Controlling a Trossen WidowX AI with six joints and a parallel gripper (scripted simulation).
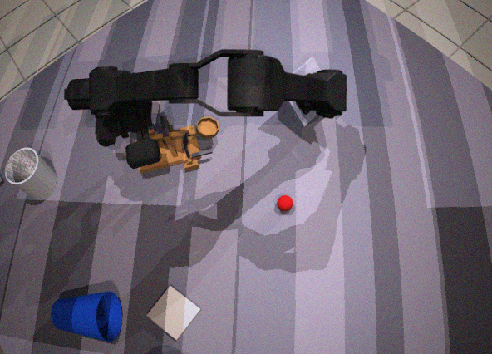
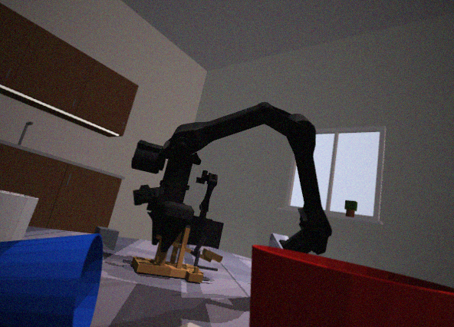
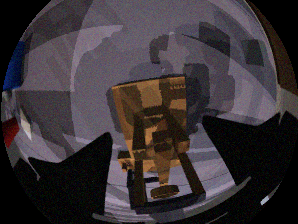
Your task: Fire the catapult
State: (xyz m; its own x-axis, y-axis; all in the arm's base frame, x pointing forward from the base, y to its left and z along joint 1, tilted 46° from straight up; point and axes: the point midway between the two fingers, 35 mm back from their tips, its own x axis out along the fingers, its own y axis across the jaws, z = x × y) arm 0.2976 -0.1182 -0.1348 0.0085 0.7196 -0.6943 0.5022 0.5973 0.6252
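Now: gripper tip 110 mm past the red ball, 290 mm to the right of it and 30 mm above it. Round my gripper tip: white mug: 250 mm ahead, 150 mm to the right, 20 mm below; wooden catapult: 50 mm behind, 50 mm to the left; grey block: 30 mm behind, 240 mm to the right, 20 mm below.
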